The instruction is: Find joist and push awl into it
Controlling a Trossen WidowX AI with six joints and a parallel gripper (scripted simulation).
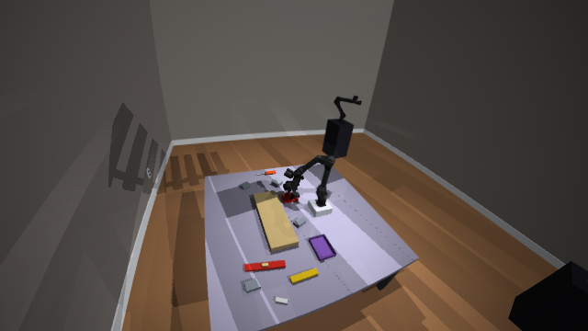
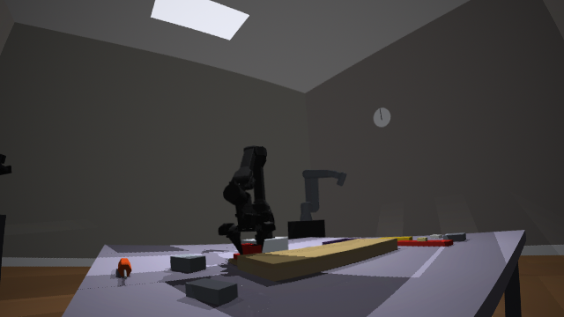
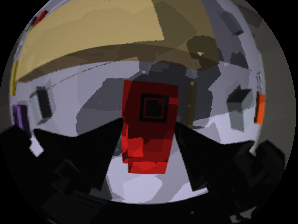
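Right now the awl is 6 cm to the right of my gripper tip, 2 cm below it and 2 cm behind it. Round my gripper tip: orange-handled tool (40 cm to the right, 6 cm ahead, 1 cm below); then red stud finder (2 cm above, 1 cm ahead); then purple tray (50 cm to the left, 2 cm ahead, 1 cm below).
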